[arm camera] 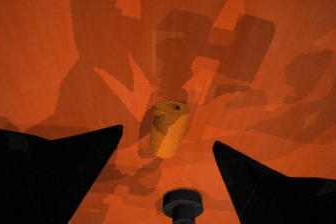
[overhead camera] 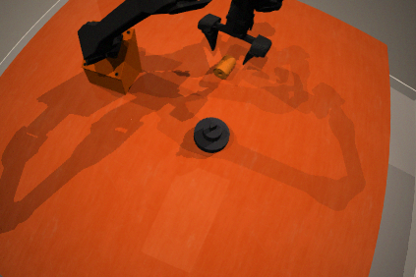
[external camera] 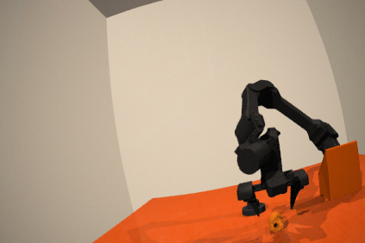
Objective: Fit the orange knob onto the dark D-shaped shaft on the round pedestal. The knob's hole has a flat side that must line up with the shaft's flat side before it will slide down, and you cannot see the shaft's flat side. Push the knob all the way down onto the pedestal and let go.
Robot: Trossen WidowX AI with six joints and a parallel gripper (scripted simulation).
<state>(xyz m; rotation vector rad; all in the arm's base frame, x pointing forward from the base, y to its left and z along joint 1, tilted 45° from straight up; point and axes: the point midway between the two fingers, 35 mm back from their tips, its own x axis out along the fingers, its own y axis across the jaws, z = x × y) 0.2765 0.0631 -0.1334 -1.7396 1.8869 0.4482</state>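
My gripper tip is now 30 mm above the orange knob and 10 mm to the left of it. Round my gripper tip: dark round pedestal: 210 mm to the right, 30 mm ahead, 20 mm below.
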